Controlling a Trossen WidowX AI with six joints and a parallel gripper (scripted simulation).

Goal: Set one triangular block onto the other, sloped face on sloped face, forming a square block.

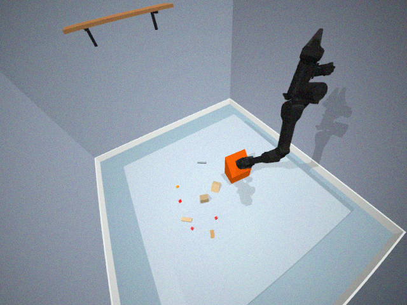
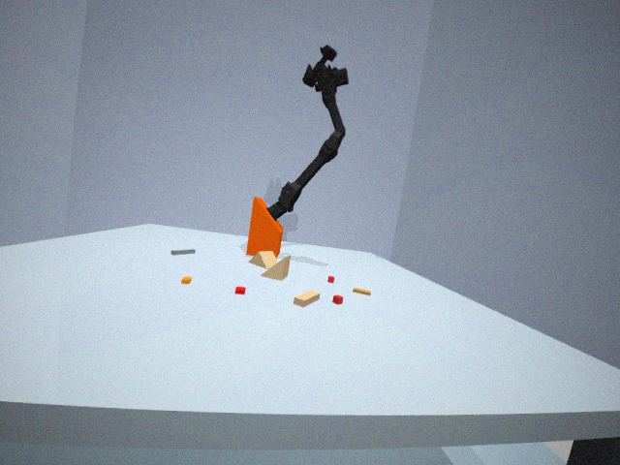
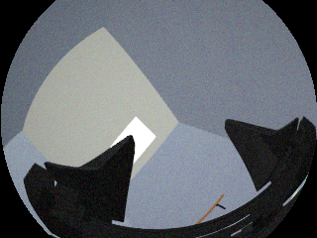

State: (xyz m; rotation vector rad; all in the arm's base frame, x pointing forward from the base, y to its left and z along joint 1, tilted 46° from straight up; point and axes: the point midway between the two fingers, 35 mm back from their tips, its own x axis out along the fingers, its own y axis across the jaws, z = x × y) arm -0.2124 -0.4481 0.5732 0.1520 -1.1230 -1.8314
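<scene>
Now: gripper tip 900 mm above the triangular block, 400 mm short of it and 80 mm to the left of it. Round my gripper tip: small orange cube (920 mm below, 680 mm ahead, 230 mm to the right); then grey bar (920 mm below, 400 mm ahead, 340 mm to the right).
</scene>
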